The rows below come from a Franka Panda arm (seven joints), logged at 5 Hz.
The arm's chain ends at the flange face. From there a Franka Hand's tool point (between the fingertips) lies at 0.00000 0.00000 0.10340 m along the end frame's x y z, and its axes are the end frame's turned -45 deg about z.
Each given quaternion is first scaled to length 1.
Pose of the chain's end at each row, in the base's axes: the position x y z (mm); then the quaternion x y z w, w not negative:
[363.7, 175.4, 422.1, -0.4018, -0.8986, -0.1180, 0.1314]
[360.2, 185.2, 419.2, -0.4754, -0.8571, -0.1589, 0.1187]
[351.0, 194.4, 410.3, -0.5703, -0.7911, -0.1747, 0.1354]
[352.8, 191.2, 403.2, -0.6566, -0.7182, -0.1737, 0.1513]
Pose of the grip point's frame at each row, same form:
[349.1, 208.2, 325.1, -0.0273, -0.9839, -0.1593, 0.0762]
[354.8, 225.0, 323.9, -0.1112, -0.9738, -0.1922, 0.0489]
[349.5, 239.0, 317.0, -0.2242, -0.9492, -0.2132, 0.0582]
[353.9, 237.5, 310.8, -0.3318, -0.9148, -0.2184, 0.0733]

